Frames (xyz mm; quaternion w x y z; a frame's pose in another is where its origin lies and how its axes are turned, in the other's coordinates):
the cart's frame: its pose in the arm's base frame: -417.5 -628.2 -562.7 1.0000 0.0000 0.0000 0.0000
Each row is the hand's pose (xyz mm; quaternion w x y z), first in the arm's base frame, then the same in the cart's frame.
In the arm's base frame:
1: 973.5 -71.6 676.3 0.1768 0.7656 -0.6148 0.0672
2: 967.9 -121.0 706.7 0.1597 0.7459 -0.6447 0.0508
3: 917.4 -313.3 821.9 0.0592 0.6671 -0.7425 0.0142
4: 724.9 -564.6 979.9 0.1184 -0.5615 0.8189 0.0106
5: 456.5 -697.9 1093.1 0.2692 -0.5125 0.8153 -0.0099
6: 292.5 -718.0 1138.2 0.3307 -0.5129 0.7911 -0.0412
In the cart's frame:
1: 1391.0 556.6 1239.0 0.1768 0.7656 -0.6148 0.0672
2: 1385.4 507.2 1269.4 0.1597 0.7459 -0.6447 0.0508
3: 1334.9 314.9 1384.6 0.0592 0.6671 -0.7425 0.0142
4: 1142.4 63.6 1542.6 0.1184 -0.5615 0.8189 0.0106
5: 874.0 -69.7 1655.8 0.2692 -0.5125 0.8153 -0.0099
6: 710.0 -89.8 1700.9 0.3307 -0.5129 0.7911 -0.0412

